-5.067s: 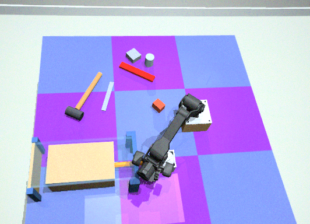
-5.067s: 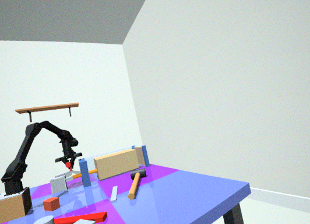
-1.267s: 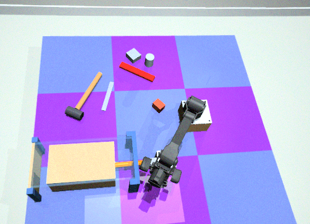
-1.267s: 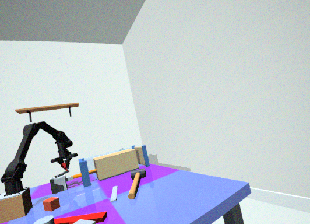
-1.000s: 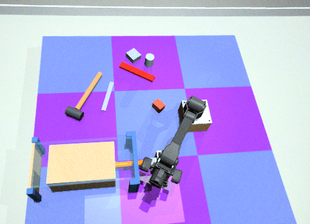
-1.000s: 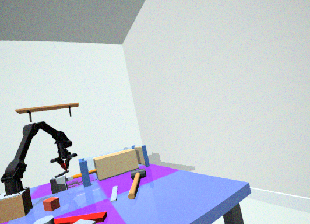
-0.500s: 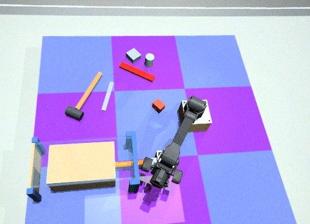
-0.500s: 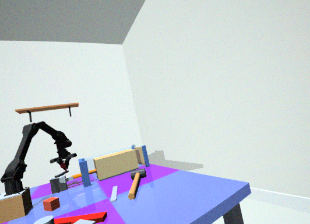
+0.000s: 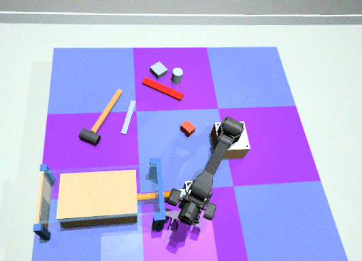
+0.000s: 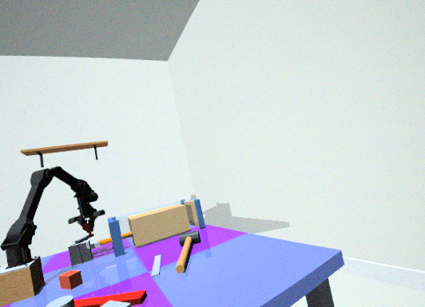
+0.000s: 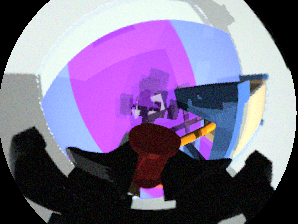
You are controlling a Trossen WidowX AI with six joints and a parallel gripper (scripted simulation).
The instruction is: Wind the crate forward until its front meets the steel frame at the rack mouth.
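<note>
Right now my gripper tip is 2 cm below the red knob. Also, from my gripper tip: winch handle: 1 cm behind, 4 cm to the right, 1 cm below; winch: 5 cm behind, 11 cm to the right, 8 cm below; grey strip: 33 cm ahead, 47 cm to the right, 11 cm below.
</note>
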